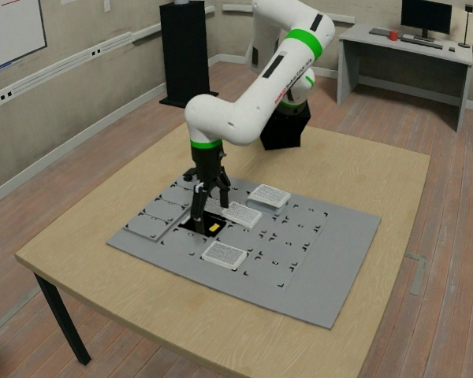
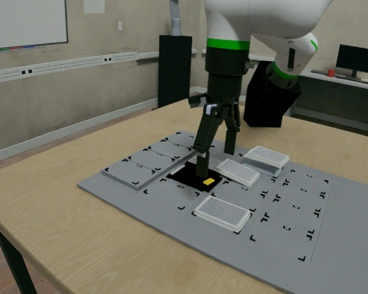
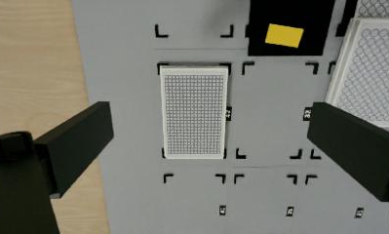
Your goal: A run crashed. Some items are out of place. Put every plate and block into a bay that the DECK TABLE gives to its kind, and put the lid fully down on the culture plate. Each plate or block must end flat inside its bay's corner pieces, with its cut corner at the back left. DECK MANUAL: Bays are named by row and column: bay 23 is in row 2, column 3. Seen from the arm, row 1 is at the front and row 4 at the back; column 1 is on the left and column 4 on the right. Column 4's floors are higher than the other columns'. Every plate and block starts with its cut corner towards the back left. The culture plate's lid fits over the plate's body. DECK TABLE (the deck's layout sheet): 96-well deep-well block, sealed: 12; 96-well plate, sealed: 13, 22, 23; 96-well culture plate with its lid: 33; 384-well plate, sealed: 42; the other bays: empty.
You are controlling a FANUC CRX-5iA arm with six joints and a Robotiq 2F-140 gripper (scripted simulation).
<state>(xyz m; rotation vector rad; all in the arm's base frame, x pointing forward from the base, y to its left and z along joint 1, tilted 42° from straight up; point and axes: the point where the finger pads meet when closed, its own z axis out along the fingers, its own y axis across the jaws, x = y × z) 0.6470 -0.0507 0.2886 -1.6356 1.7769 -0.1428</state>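
Now: the lid 9 cm behind my hand, 11 cm to the right of it and 13 cm below it. Round my hand: 384-well plate (1 cm ahead, 4 cm to the left, 14 cm below); bay label 43 (3 cm behind, 13 cm to the right, 14 cm below); 96-well plate (19 cm behind, 14 cm to the right, 14 cm below).
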